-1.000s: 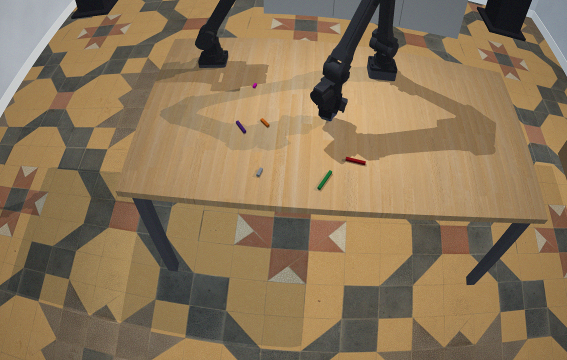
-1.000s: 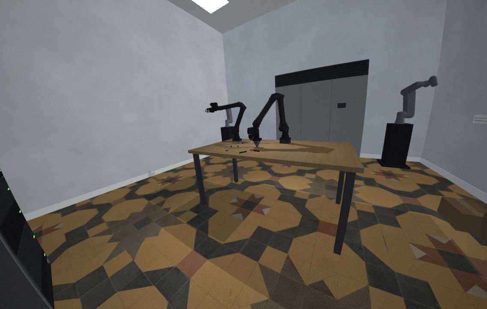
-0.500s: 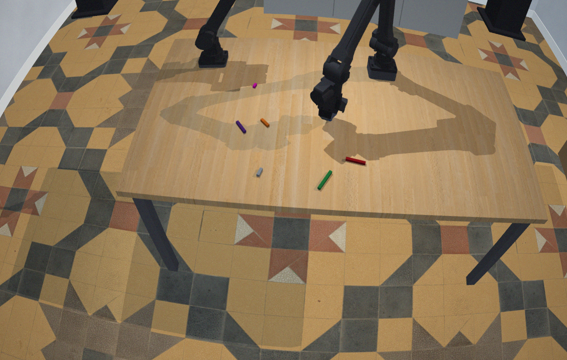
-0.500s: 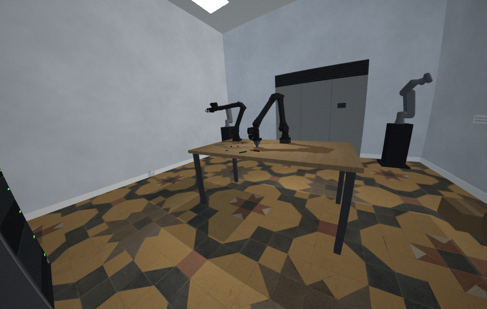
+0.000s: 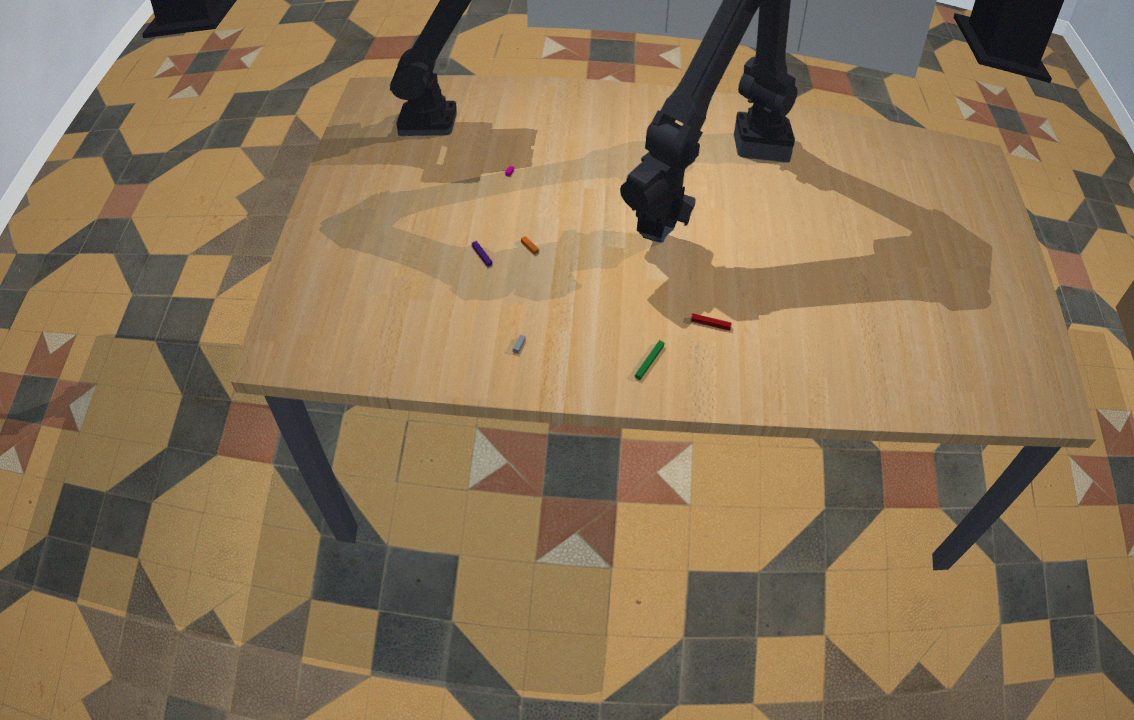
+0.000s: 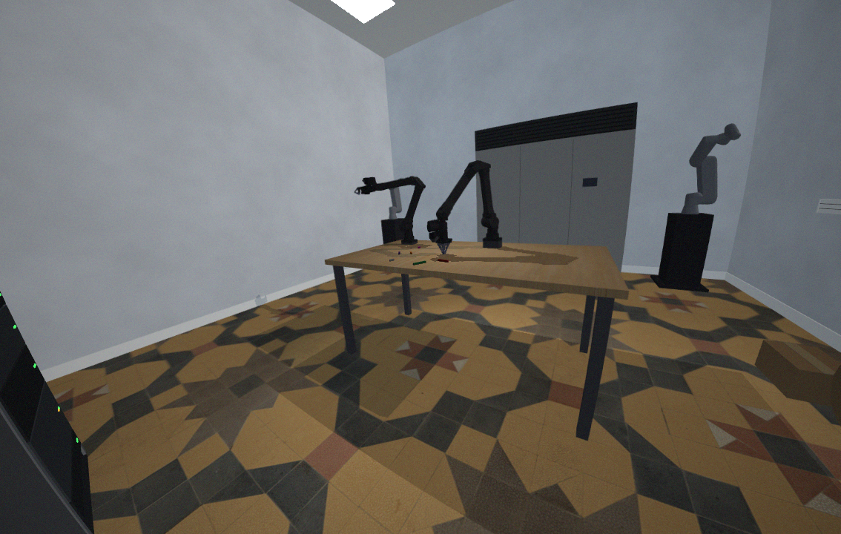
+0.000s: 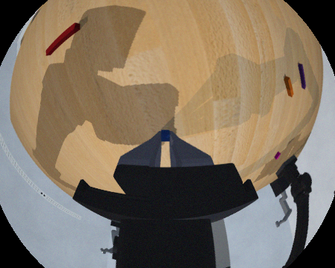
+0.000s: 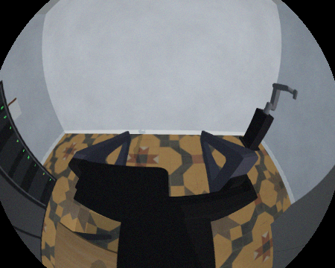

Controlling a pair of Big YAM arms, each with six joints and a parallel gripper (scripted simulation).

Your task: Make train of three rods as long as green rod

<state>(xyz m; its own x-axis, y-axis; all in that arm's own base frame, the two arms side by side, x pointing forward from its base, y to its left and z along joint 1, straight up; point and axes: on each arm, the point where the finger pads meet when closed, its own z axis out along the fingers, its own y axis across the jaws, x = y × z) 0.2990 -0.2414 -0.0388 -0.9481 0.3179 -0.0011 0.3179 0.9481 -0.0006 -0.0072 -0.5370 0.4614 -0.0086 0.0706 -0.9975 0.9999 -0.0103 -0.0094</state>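
The blue rod lies right at my left hand. Also, from my left hand: green rod (270 mm ahead, 10 mm to the right); then purple rod (310 mm to the right, 70 mm ahead); then red rod (190 mm ahead, 90 mm to the left).
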